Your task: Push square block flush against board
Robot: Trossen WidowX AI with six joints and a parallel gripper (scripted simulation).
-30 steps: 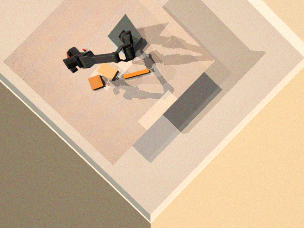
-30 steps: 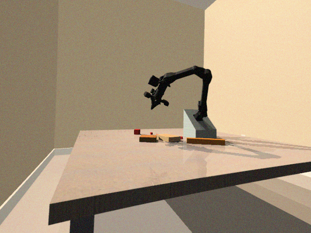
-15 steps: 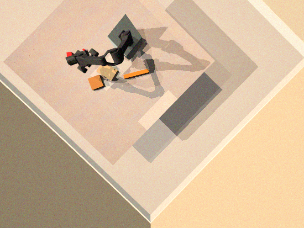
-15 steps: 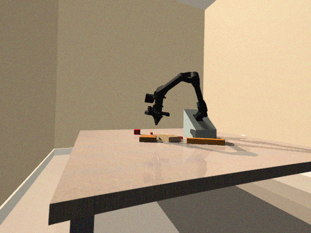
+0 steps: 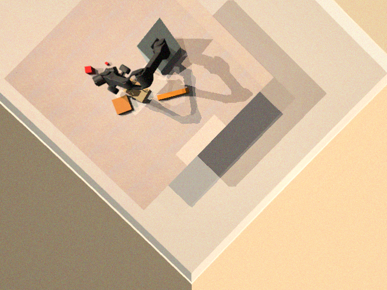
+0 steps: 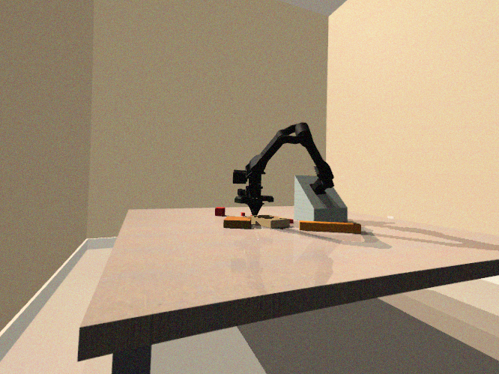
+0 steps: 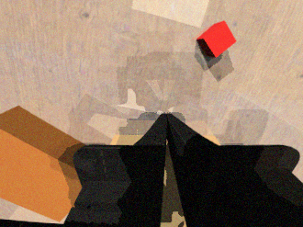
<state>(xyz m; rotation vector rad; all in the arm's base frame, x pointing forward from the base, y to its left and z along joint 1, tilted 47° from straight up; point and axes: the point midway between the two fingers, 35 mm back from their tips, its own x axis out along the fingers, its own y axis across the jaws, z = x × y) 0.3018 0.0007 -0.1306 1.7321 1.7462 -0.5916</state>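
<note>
My gripper tip is 10 cm to the right of the tan block and 1 cm past it. Round my gripper tip: orange square block 13 cm ahead, 8 cm to the left; then orange board 31 cm to the left, 14 cm behind; then red cube 23 cm to the right, 7 cm ahead, 1 cm above.
</note>
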